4 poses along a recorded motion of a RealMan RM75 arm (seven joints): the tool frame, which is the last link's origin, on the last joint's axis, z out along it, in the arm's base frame.
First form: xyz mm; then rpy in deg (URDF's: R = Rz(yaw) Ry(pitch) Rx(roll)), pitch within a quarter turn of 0, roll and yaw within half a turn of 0.
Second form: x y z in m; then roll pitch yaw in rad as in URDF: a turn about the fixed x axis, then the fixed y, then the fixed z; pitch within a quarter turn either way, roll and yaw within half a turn. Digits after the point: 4 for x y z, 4 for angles.
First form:
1: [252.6 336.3 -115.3 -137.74 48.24 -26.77]
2: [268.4 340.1 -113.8 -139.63 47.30 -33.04]
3: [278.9 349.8 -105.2 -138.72 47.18 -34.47]
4: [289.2 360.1 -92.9 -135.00 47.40 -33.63]
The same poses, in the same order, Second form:
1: [0.2526 0.3363 -0.1153 -2.4040 0.8419 -0.4672]
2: [0.2684 0.3401 -0.1138 -2.4370 0.8255 -0.5767]
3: [0.2789 0.3498 -0.1052 -2.4211 0.8234 -0.6016]
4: [0.2892 0.3601 -0.0929 -2.3562 0.8273 -0.5870]
